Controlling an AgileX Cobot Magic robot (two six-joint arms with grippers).
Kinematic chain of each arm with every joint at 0, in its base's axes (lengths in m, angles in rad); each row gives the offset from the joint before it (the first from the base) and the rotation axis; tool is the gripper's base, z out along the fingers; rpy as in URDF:
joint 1: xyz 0 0 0.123 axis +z
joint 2: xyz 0 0 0 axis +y
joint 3: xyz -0.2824 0 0.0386 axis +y
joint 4: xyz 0.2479 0 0.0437 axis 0.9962 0 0.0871
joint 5: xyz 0 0 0 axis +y
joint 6: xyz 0.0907 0 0.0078 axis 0.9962 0 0.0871
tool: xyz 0 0 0 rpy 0 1.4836 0
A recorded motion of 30 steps. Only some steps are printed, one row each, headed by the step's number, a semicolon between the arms.
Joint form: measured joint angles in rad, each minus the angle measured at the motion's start. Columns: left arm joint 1, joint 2, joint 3, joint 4, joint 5, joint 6; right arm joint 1, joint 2, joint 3, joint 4, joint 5, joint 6.
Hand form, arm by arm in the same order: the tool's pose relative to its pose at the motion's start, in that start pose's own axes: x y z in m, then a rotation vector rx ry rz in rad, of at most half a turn. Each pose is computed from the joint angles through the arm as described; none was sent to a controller.
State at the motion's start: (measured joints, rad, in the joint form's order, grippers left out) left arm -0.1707 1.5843 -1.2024 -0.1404 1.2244 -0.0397; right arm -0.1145 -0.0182 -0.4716 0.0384 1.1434 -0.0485
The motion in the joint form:
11: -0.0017 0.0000 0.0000 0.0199 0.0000 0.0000; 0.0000 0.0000 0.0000 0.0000 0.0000 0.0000
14: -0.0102 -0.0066 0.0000 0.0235 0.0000 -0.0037; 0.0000 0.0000 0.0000 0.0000 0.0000 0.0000
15: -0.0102 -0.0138 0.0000 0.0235 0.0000 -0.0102; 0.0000 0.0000 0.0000 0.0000 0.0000 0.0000
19: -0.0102 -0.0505 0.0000 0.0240 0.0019 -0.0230; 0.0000 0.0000 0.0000 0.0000 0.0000 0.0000
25: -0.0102 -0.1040 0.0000 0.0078 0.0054 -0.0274; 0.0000 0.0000 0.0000 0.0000 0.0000 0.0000
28: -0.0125 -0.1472 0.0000 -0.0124 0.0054 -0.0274; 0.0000 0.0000 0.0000 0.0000 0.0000 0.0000
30: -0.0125 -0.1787 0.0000 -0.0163 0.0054 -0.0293; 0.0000 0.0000 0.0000 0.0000 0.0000 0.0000
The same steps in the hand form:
11: 0.0000 0.0012 0.0000 -0.0186 -0.0005 0.0084; 0.0000 0.0000 0.0000 0.0000 0.0000 0.0000
14: 0.0011 -0.0011 -0.0016 -0.0210 -0.0062 0.0152; 0.0000 0.0000 0.0000 0.0000 0.0000 0.0000
15: 0.0021 -0.0013 -0.0037 -0.0204 -0.0134 0.0096; 0.0000 0.0000 0.0000 0.0000 0.0000 0.0000
19: 0.0072 -0.0022 -0.0145 -0.0172 -0.0479 0.0013; 0.0000 0.0000 0.0000 0.0000 0.0000 0.0000
25: 0.0156 -0.0048 -0.0299 0.0036 -0.0962 -0.0014; 0.0000 0.0000 0.0000 0.0000 0.0000 0.0000
28: 0.0228 -0.0081 -0.0419 0.0277 -0.1371 0.0010; 0.0000 0.0000 0.0000 0.0000 0.0000 0.0000
30: 0.0283 -0.0090 -0.0506 0.0351 -0.1679 0.0025; 0.0000 0.0000 0.0000 0.0000 0.0000 0.0000

